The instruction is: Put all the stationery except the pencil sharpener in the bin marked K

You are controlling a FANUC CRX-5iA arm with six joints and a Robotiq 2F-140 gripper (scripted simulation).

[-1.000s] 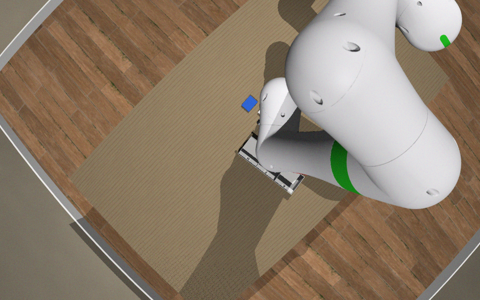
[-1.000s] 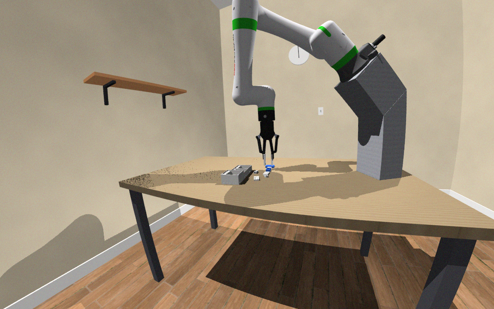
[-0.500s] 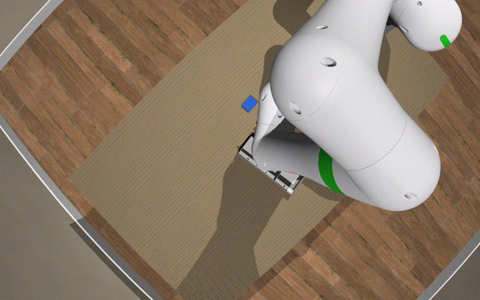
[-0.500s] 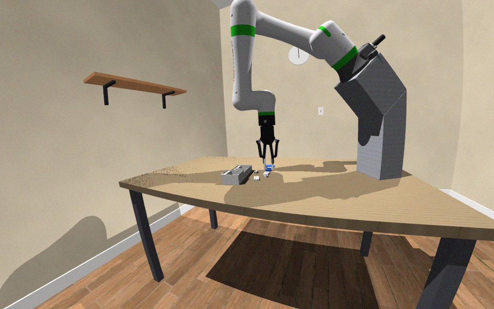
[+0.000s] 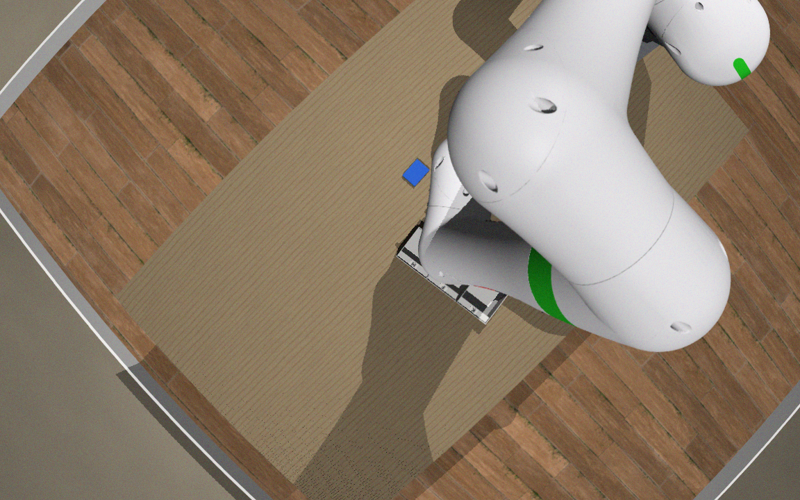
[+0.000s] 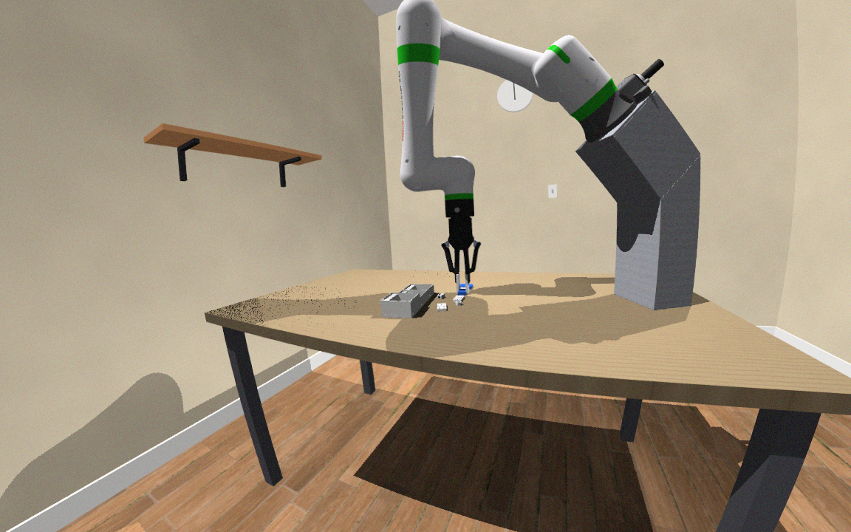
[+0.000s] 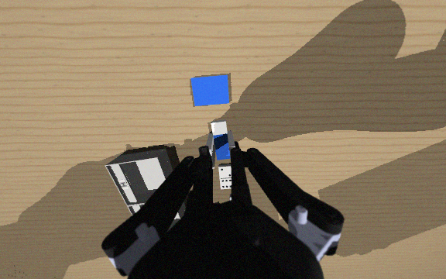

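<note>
Now: hand 20 mm short of the blue note pad, 80 mm to the left of it and 30 mm above it. Round my hand: silver pencil sharpener: 50 mm ahead, 70 mm to the left, 30 mm below; then white eraser: 10 mm to the right, 30 mm below; then small dark ring: 30 mm behind, 120 mm to the left, 30 mm below.
</note>
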